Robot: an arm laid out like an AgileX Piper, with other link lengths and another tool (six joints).
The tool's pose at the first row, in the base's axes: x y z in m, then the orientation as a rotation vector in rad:
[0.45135, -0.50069, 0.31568, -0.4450, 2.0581, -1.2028]
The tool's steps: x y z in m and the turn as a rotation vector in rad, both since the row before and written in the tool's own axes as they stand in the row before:
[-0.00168, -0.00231, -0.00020, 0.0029, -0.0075, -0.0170]
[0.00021, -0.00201, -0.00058, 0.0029, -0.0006, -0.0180]
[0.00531, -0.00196, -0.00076, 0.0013, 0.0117, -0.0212]
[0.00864, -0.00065, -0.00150, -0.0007, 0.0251, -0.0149]
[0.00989, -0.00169, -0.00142, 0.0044, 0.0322, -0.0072]
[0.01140, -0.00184, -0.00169, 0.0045, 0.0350, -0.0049]
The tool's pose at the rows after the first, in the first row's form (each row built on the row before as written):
[0.45225, -0.50074, 0.31840, -0.4658, 2.0498, -1.2122]
[0.45160, -0.50151, 0.32024, -0.4841, 2.0472, -1.2253]
[0.44732, -0.50529, 0.32023, -0.5003, 2.0558, -1.2446]
[0.44019, -0.51005, 0.31827, -0.5036, 2.0770, -1.2649]
[0.43209, -0.51601, 0.31700, -0.4922, 2.1003, -1.2894]
[0.42251, -0.52254, 0.31567, -0.4763, 2.1257, -1.3141]

